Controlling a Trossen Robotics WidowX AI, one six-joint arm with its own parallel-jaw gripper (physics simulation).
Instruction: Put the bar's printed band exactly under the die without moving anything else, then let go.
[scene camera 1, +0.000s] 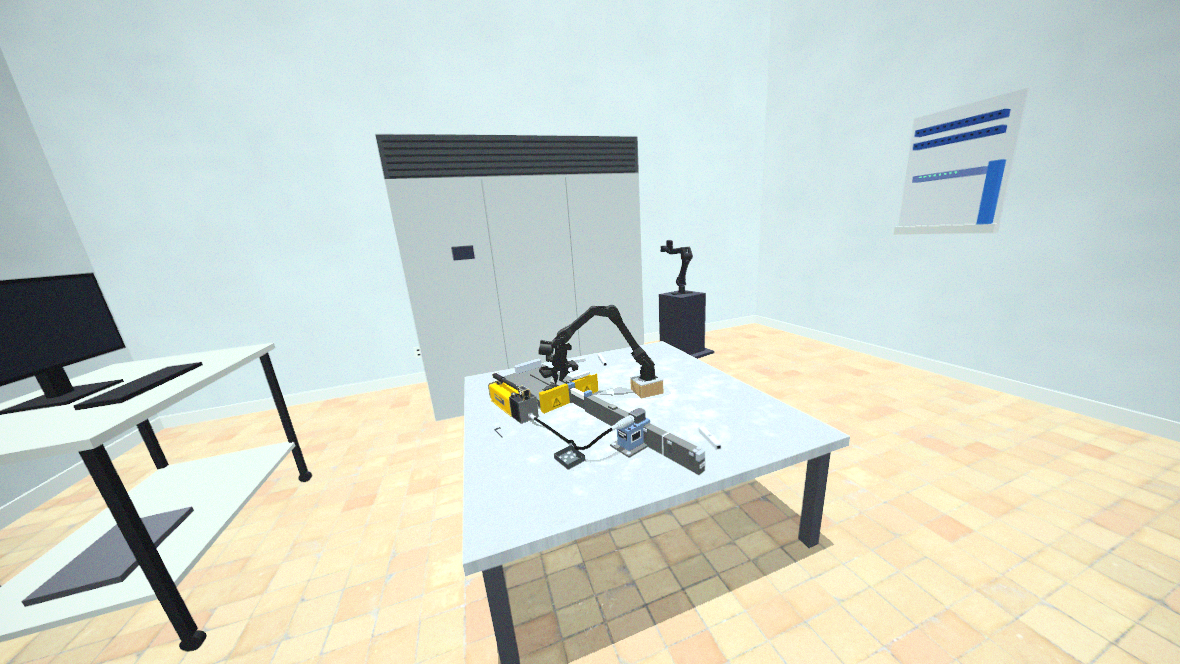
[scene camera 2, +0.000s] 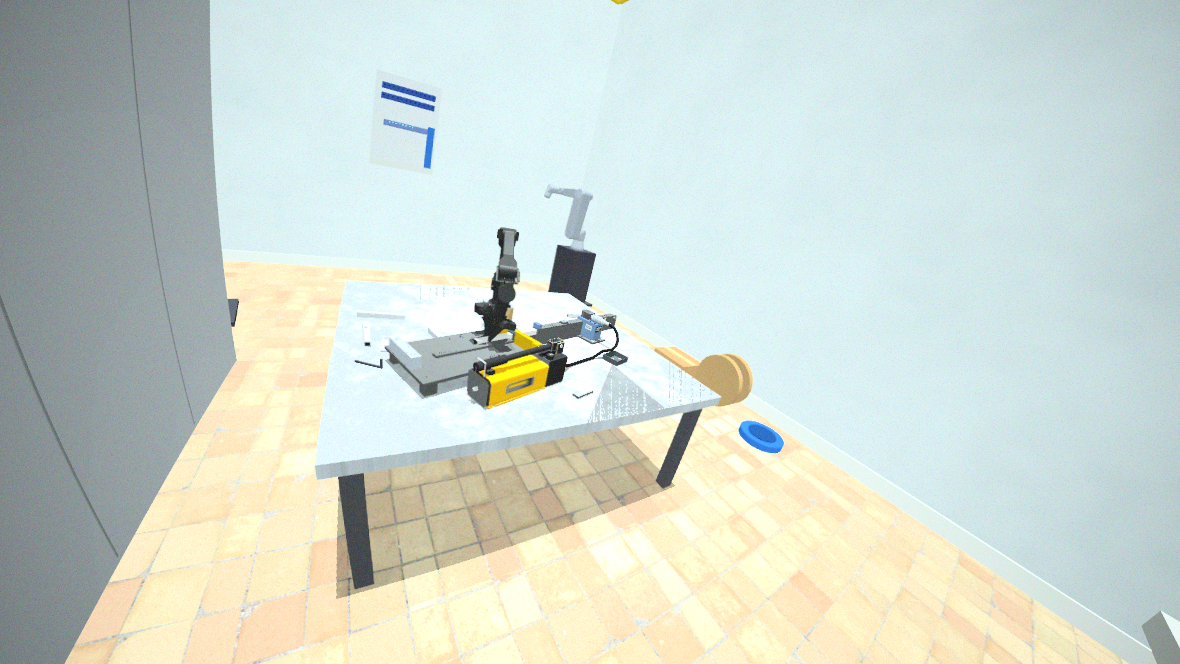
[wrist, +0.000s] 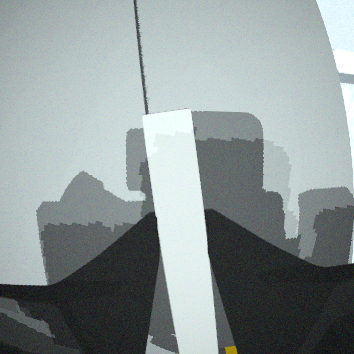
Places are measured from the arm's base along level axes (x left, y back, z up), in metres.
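Pixels of known places: gripper, fingertip midpoint: (scene camera 1: 557, 382) (scene camera 2: 487, 340) (wrist: 180, 219); arm's base, link origin: (scene camera 1: 648, 377).
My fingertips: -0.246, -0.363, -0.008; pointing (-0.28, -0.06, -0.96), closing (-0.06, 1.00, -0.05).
Observation:
Ahead of a thing's pixels: the offset from my fingertips to its middle, as dx, dy, dz. "*": to the spot under its first point. Level surfaces: height alone.
The bar {* -0.010, -0.002, +0.010} (wrist: 175, 200) (scene camera 2: 481, 340) is a plain white strip, seen end-on in the wrist view, running from the middle down between the fingers. No printed band shows on its visible part. My gripper (wrist: 180, 219) (scene camera 1: 558, 382) (scene camera 2: 494, 339) points down over the grey plate {dz -0.010} (wrist: 75, 100) (scene camera 2: 429, 363) and is shut on the bar, with a black finger against each side. Whether the bar touches the plate I cannot tell. A blue unit {* +0.590, +0.007, +0.000} (scene camera 1: 631, 436) (scene camera 2: 590, 329) stands beside the long grey rail (scene camera 1: 686, 450) (scene camera 2: 561, 330); the die itself is too small to make out.
Yellow guard panels {* +0.129, -0.073, -0.015} (scene camera 1: 555, 399) (scene camera 2: 523, 341) stand at the plate's rail-side edge. A yellow-cased machine {-0.009, -0.234, +0.005} (scene camera 1: 500, 398) (scene camera 2: 519, 382) lies along the plate. A black cable runs towards a dark button box {* +0.491, -0.191, -0.058} (scene camera 1: 569, 457) (scene camera 2: 614, 358). A small hex key {+0.175, -0.344, -0.057} (scene camera 1: 498, 431) lies on the table {dz -0.060} (scene camera 1: 528, 512).

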